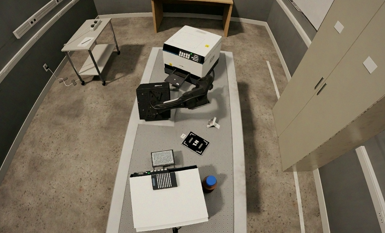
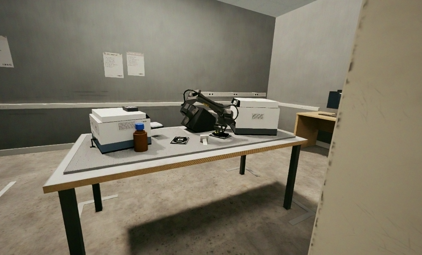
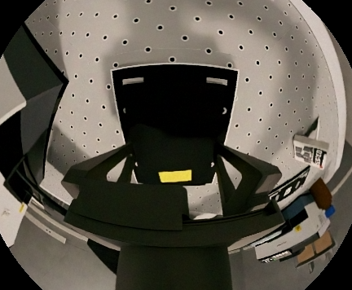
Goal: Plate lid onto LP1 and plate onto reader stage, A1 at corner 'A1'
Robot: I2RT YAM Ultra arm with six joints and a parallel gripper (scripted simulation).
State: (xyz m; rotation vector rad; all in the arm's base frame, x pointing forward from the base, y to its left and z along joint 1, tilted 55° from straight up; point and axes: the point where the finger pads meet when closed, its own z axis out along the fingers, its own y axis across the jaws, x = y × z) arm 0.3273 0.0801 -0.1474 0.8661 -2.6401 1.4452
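The black plate lies right at my hand. From my hand the other things lie so: well plate: 18 cm behind, 54 cm to the right, 7 cm above; blue-capped bottle: 12 cm ahead, 67 cm to the right, 9 cm above.
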